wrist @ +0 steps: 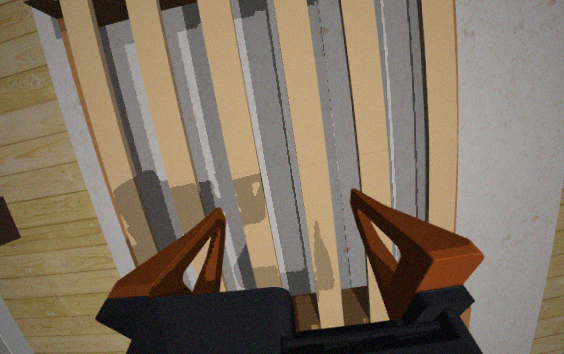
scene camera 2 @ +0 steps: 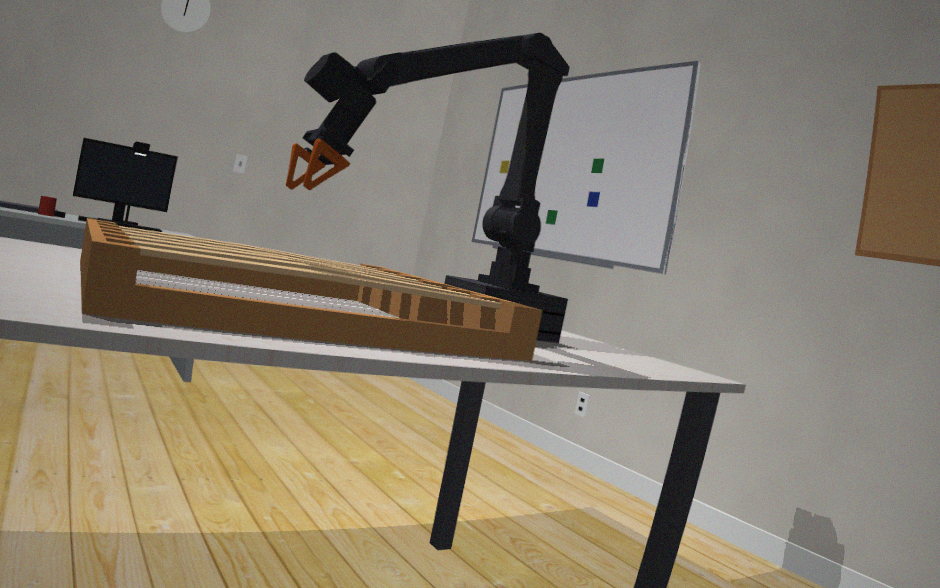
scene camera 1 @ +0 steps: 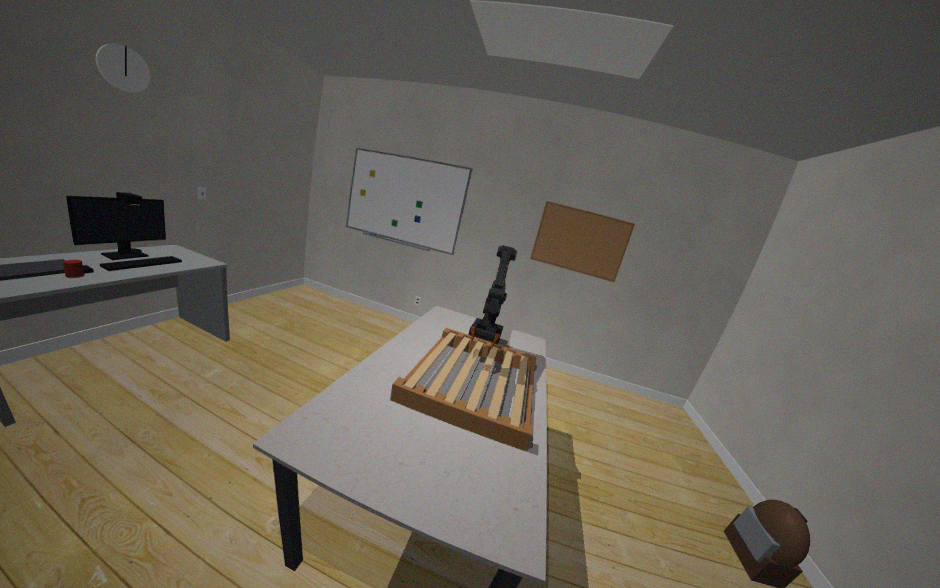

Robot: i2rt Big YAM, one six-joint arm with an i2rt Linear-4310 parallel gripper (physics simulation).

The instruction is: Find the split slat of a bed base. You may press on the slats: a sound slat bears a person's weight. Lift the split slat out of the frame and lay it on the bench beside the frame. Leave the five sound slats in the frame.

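Observation:
The brown bed frame (scene camera 1: 460, 414) (scene camera 2: 311, 336) (wrist: 305, 309) lies on the pale bench (scene camera 1: 360, 471) (scene camera 2: 41, 291) (wrist: 510, 125). Its light wooden slats lie side by side across it, all seated in the frame. In the wrist view, faint thin crosswise lines show on several slats, among them the fourth slat from the left (wrist: 297, 80) and the fifth slat (wrist: 367, 80); I cannot tell which slat is split. My gripper (scene camera 1: 485, 338) (scene camera 2: 299, 187) (wrist: 285, 204) is open and empty, well above the slats. In the wrist view its spread fingertips reach from beside the third slat (wrist: 220, 60) to the fifth.
The arm's base (scene camera 2: 509, 287) stands on the bench close behind the frame. Bench surface shows beside the frame. The arm's shadow falls across slats on the left of the wrist view. A desk (scene camera 1: 201, 298) with a monitor (scene camera 1: 117, 220) (scene camera 2: 124, 173) stands apart, to the left.

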